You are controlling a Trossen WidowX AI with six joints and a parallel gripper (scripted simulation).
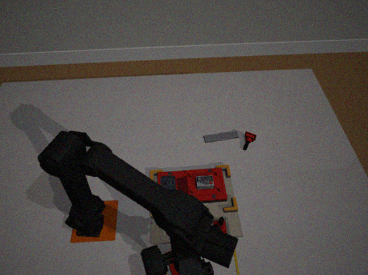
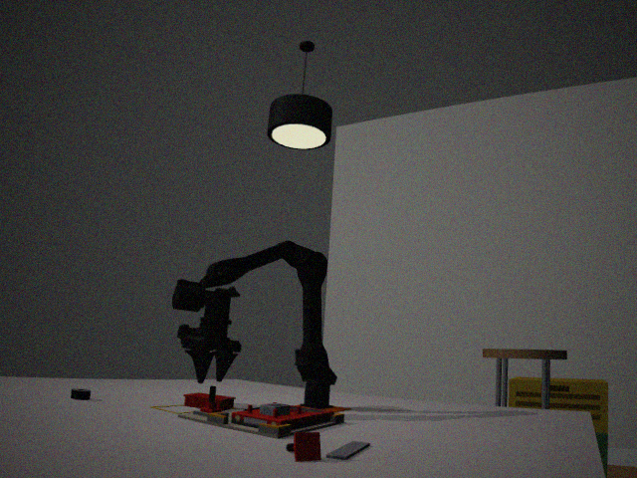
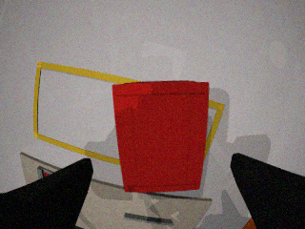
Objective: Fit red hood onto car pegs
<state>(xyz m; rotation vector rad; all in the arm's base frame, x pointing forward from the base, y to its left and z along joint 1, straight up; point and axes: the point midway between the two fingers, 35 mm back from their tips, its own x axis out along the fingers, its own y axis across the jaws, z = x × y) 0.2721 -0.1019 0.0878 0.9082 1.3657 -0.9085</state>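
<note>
Now: the red hood 40 mm below my gripper tip. Round my gripper tip: jig plate 20 mm ahead, 200 mm to the left, 40 mm below.
</note>
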